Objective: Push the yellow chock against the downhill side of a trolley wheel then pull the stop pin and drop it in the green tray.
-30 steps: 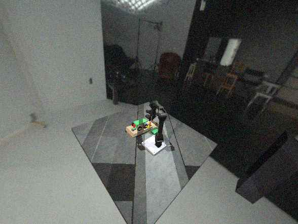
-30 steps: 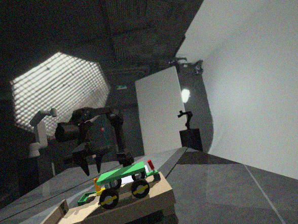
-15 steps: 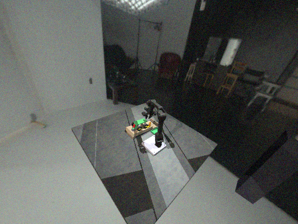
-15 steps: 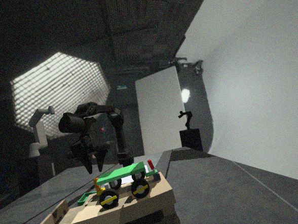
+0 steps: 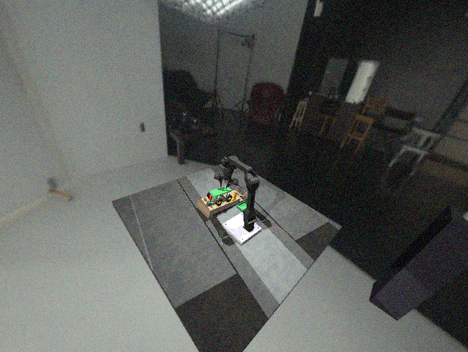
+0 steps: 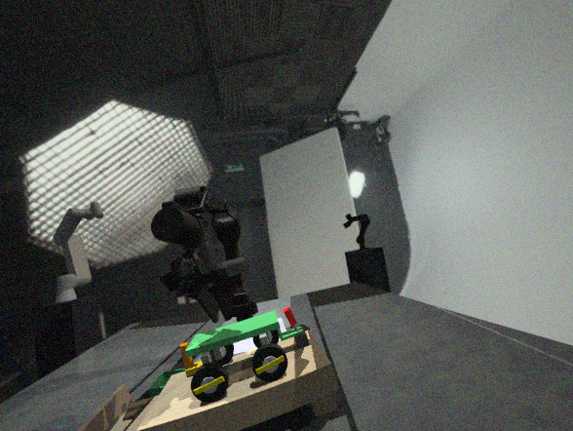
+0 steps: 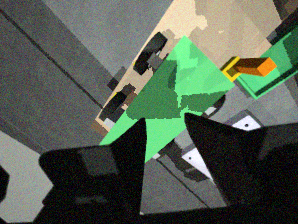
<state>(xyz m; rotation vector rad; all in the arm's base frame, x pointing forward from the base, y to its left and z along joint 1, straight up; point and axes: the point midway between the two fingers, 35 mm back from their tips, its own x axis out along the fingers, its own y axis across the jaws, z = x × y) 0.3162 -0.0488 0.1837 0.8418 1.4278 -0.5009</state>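
My gripper tip is now 10 mm past the red-headed stop pin, 140 mm to the right of it and 40 mm above it. From my gripper tip the other things lie so: yellow chock 60 mm behind, 70 mm to the right, 90 mm below; then tan ramp 20 mm to the left, 130 mm below; then trolley 30 mm to the left, 60 mm below.
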